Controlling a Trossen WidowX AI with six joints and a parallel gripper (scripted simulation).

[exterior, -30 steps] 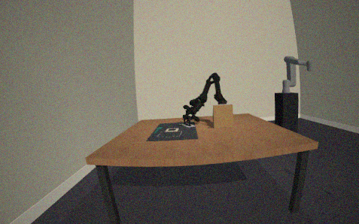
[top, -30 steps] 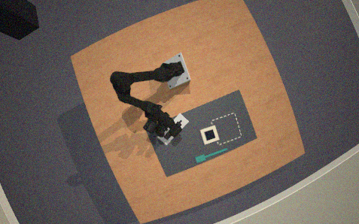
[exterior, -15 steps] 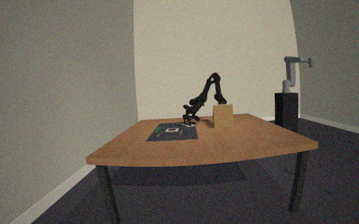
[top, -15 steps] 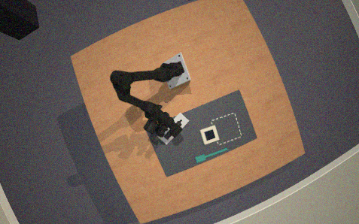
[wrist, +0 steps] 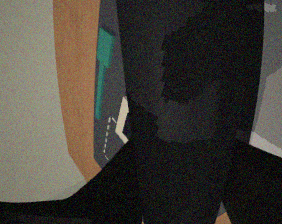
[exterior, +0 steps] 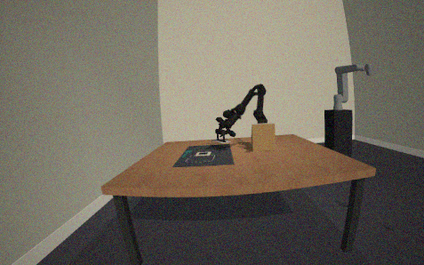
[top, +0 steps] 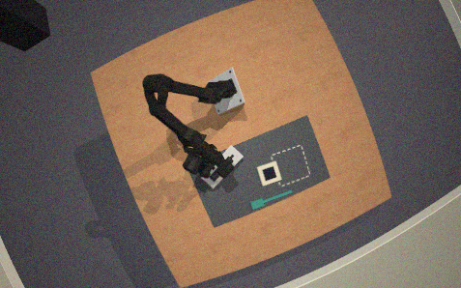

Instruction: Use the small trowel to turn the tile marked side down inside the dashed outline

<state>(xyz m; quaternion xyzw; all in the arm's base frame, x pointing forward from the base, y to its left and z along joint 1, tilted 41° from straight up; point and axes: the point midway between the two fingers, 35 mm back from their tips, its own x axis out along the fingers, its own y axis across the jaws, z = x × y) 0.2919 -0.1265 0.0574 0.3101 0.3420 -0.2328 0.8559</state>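
My gripper tip is 10 cm short of the cream tile, 17 cm to the right of it and 10 cm above it. The rest, counted from my gripper tip: teal trowel 22 cm ahead, 11 cm to the left, 10 cm below.
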